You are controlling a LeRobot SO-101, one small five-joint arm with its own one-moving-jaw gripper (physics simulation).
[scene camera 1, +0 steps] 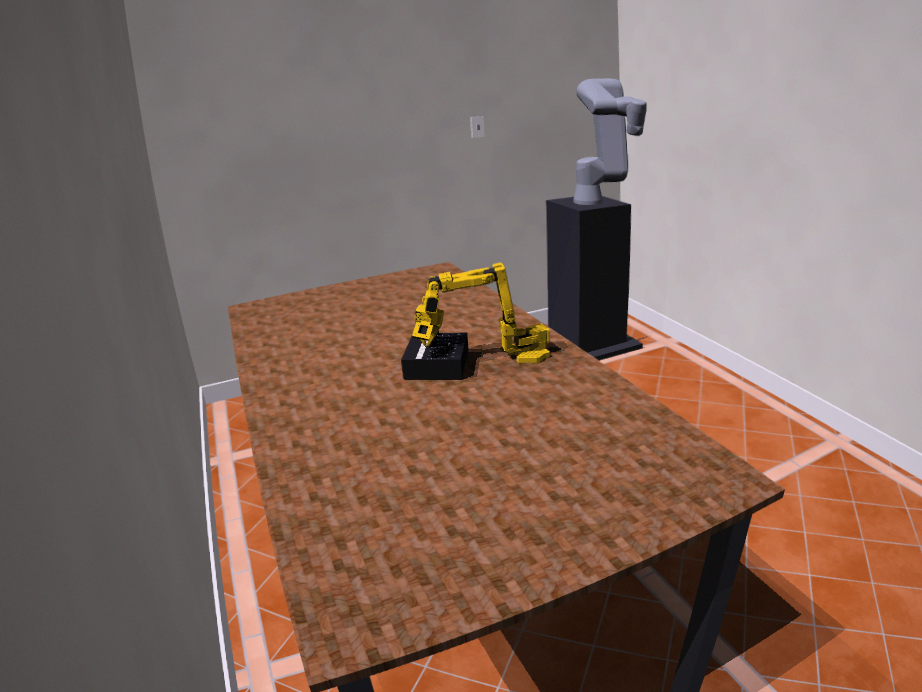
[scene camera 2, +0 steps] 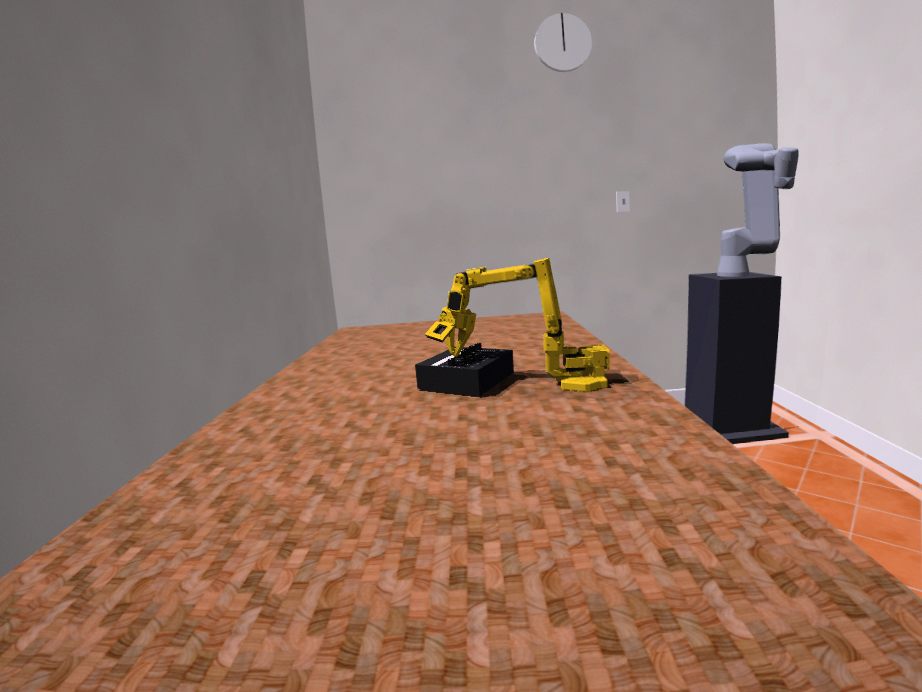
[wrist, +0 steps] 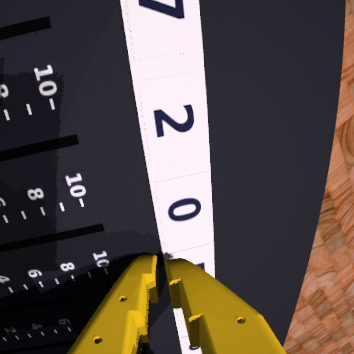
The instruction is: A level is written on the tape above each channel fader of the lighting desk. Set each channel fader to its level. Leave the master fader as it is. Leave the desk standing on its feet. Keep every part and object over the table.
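Frame: origin at the arm's base, x ahead, y left, z up, level; centimetres.
Seen in the pictures: hand, its tool point: (scene camera 1: 426, 344) (scene camera 2: 455, 354) (wrist: 156, 271); arm's base, origin of its link: (scene camera 1: 521, 356) (scene camera 2: 571, 383).
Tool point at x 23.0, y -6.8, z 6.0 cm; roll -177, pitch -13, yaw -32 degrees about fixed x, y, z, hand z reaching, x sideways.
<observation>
Offsets run from my tool point to a thing's top centre. "pt": to the spot under its first point. Level surfaces: height alone.
The black lighting desk {dx -2.1, dy +0.4, dz +0.8 cm} (scene camera 1: 434, 368) (scene camera 2: 449, 381) (wrist: 270, 125) stands on the table in front of the arm. Its white tape {pt dx +2.2, dy +1.9, dz -0.5 cm} (wrist: 180, 155) shows the levels 7, 2 and 0 in the wrist view, with further figures partly hidden by the jaws. To the left of the tape are dark slots {pt dx +0.2, dy +3.9, dz -0.5 cm} (wrist: 40, 147) with scales up to 10. No fader cap can be told apart in the wrist view. My gripper (scene camera 1: 425, 343) (scene camera 2: 455, 354) (wrist: 162, 258) is shut and empty. Its tips are at the tape's inner edge, just past the 0, low over the desk top; contact cannot be told.
The desk stands on a long wooden table {dz -6.1 cm} (scene camera 1: 446, 484) (scene camera 2: 461, 521). The yellow arm's base (scene camera 1: 527, 342) (scene camera 2: 584, 368) is to the right of the desk. A grey robot arm (scene camera 1: 612, 141) (scene camera 2: 761, 197) stands on a black pedestal (scene camera 1: 603, 275) (scene camera 2: 748, 350) beyond the table's edge.
</observation>
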